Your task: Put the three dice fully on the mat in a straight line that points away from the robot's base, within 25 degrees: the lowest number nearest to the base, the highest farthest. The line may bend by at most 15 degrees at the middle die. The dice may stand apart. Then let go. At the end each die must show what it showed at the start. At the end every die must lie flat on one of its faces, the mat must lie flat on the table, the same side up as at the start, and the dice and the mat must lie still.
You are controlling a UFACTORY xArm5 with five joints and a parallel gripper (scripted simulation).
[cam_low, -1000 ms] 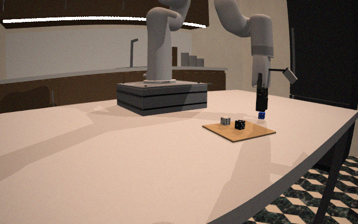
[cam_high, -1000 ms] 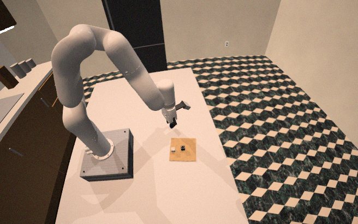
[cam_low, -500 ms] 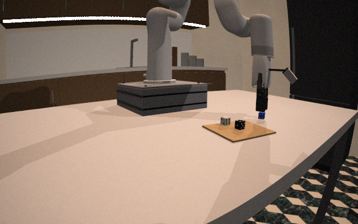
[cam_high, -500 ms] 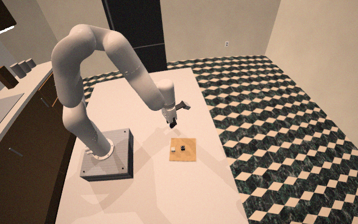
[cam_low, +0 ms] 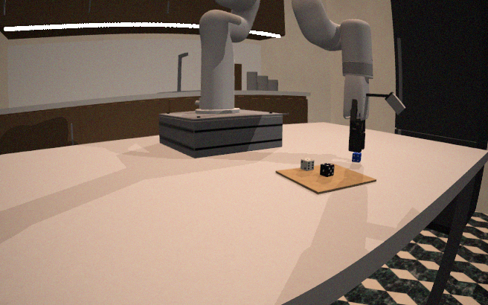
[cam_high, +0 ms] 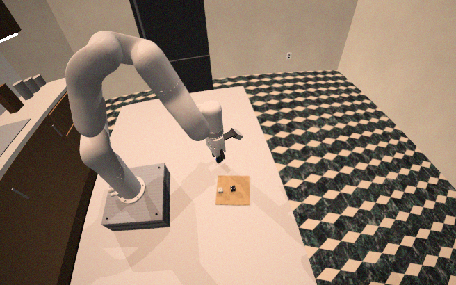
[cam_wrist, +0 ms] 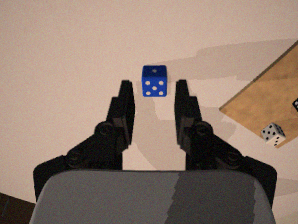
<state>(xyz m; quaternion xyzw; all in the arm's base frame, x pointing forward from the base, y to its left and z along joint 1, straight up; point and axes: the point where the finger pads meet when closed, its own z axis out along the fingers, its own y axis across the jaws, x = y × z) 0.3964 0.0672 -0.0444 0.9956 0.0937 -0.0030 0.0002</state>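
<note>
Now: the blue die 40 mm below my hand. Round my hand: black die (10 mm ahead, 170 mm to the right, 30 mm below); then tan mat (10 mm ahead, 170 mm to the right, 40 mm below); then white die (40 mm behind, 150 mm to the right, 30 mm below).
</note>
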